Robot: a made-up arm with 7 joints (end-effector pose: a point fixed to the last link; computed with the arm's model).
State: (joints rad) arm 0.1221 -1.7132 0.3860 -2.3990 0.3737 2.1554 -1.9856
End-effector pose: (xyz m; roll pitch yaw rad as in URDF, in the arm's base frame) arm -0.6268 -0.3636 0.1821 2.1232 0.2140 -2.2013
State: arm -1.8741 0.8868 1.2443 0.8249 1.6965 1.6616 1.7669
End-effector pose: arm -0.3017 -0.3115 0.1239 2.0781 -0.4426 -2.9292
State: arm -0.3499 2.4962 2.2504 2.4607 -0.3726 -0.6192 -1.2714
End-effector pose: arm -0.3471 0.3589 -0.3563 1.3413 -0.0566 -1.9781
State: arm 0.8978 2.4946 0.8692 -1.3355 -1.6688 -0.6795 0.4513
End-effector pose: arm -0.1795 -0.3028 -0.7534 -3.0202 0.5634 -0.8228
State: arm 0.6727 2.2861 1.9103 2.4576 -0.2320 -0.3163 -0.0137
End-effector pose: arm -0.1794 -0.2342 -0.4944 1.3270 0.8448 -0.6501
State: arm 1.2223 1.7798 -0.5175 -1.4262 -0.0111 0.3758 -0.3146
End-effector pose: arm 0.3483 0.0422 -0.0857 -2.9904 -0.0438 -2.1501
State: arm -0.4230 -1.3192 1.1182 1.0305 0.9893 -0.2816 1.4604
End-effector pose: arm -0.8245 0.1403 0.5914 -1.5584 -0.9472 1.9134
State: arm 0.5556 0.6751 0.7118 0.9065 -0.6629 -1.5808 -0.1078
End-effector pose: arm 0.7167 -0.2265 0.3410 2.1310 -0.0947 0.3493
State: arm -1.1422 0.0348 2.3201 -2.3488 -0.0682 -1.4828 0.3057
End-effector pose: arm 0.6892 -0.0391 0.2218 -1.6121 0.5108 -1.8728
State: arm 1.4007 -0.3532 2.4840 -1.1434 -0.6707 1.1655 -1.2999
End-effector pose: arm -0.4382 -0.1308 0.3938 2.4971 0.6221 0.7635
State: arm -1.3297 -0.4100 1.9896 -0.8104 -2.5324 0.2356 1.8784
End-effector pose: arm 0.4706 0.1979 0.8662 1.0855 0.0065 2.2342
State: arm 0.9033 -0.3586 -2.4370 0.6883 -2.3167 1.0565 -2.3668
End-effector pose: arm -0.8229 -0.3506 0.6206 0.9719 0.1925 -1.2081
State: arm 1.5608 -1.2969 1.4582 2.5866 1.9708 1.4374 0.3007
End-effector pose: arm -0.1907 -0.3239 0.5945 0.1607 1.2780 2.4850
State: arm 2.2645 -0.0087 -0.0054 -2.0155 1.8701 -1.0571 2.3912
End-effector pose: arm 0.2692 0.1103 0.2200 2.9970 0.2372 -0.2171
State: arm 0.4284 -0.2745 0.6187 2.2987 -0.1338 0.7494 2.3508
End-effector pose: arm -0.0239 -0.4646 0.4029 3.0288 0.8661 0.0193
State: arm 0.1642 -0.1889 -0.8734 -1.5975 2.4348 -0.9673 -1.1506
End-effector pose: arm -0.1760 -0.4932 0.3707 -2.1280 -0.7606 -1.0245
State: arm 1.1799 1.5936 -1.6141 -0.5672 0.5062 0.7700 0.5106
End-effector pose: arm 0.2783 0.3371 0.3399 -2.2436 0.0692 -0.6092
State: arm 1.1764 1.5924 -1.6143 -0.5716 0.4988 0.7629 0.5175
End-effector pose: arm 0.2824 0.3340 0.3420 -2.2384 0.0547 -0.6156
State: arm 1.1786 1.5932 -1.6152 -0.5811 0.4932 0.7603 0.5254
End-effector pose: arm 0.2837 0.3319 0.3428 -2.2380 0.0413 -0.6192
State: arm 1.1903 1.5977 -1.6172 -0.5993 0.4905 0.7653 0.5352
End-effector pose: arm 0.2807 0.3313 0.3412 -2.2460 0.0294 -0.6177
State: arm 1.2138 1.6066 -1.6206 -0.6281 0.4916 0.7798 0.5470
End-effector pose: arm 0.2719 0.3326 0.3367 -2.2640 0.0200 -0.6097
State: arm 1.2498 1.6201 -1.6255 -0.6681 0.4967 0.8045 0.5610
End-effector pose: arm 0.2568 0.3355 0.3296 -2.2921 0.0132 -0.5946
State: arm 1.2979 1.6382 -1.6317 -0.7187 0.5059 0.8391 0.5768
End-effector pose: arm 0.2354 0.3395 0.3198 -2.3293 0.0095 -0.5723
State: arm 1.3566 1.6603 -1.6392 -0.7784 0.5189 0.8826 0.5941
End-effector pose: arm 0.2079 0.3439 0.3082 -2.3734 0.0088 -0.5434
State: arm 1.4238 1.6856 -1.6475 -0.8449 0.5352 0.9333 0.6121
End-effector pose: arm 0.1751 0.3476 0.2954 -2.4217 0.0113 -0.5090
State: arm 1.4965 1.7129 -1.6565 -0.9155 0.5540 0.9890 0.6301
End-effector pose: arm 0.1385 0.3496 0.2822 -2.4710 0.0165 -0.4707
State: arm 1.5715 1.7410 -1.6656 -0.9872 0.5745 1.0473 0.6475
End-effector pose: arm 0.0998 0.3494 0.2692 -2.5184 0.0243 -0.4304
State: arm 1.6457 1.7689 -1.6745 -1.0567 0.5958 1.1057 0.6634
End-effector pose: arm 0.0610 0.3469 0.2567 -2.5620 0.0343 -0.3895
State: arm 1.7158 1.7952 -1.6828 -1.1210 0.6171 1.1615 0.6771
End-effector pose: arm 0.0239 0.3422 0.2453 -2.5997 0.0459 -0.3500
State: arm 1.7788 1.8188 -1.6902 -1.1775 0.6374 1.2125 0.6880
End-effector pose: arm -0.0097 0.3361 0.2351 -2.6311 0.0587 -0.3138
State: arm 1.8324 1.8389 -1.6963 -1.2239 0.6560 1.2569 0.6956
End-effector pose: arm -0.0384 0.3296 0.2264 -2.6562 0.0722 -0.2820
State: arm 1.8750 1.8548 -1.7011 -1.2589 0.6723 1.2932 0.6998
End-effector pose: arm -0.0615 0.3235 0.2195 -2.6751 0.0858 -0.2560
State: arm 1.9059 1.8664 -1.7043 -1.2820 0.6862 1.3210 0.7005
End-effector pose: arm -0.0789 0.3189 0.2141 -2.6889 0.0997 -0.2364
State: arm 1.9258 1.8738 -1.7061 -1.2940 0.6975 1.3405 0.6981
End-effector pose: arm -0.0907 0.3160 0.2104 -2.6983 0.1132 -0.2230
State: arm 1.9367 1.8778 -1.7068 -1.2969 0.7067 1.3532 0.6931
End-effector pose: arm -0.0983 0.3148 0.2080 -2.7045 0.1265 -0.2149
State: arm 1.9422 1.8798 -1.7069 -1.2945 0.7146 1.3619 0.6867
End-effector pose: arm -0.1033 0.3146 0.2064 -2.7089 0.1396 -0.2099
